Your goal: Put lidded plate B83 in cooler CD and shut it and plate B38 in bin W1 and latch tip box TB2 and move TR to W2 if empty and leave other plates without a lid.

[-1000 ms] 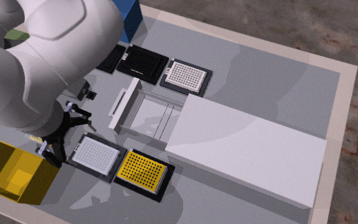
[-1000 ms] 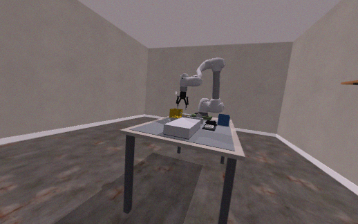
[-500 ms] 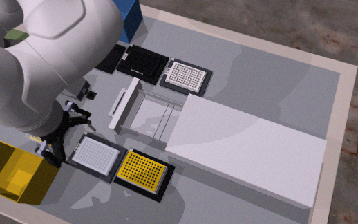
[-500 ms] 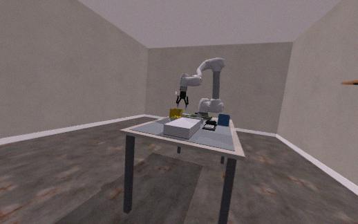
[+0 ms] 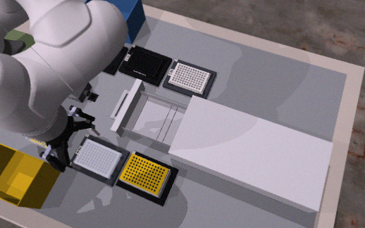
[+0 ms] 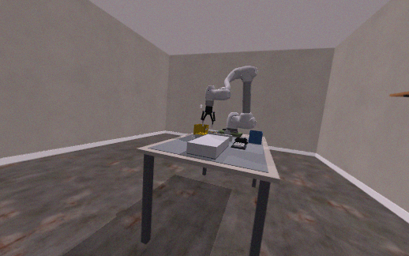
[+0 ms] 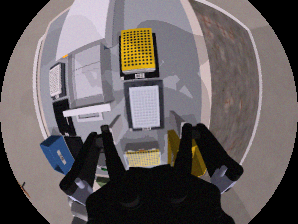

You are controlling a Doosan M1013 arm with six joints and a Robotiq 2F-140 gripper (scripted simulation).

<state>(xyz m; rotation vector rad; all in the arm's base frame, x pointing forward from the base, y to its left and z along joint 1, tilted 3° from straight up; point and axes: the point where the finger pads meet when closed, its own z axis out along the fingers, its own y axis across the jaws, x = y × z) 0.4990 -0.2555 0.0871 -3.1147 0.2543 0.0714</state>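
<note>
My hand is 120 mm above the flat grey lid. Also, from my hand: yellow tip rack: 160 mm ahead, 90 mm below, 20 mm to the right; clear assay plate: 130 mm below; yellow bin W1: 200 mm behind, 110 mm to the right, 110 mm below.
</note>
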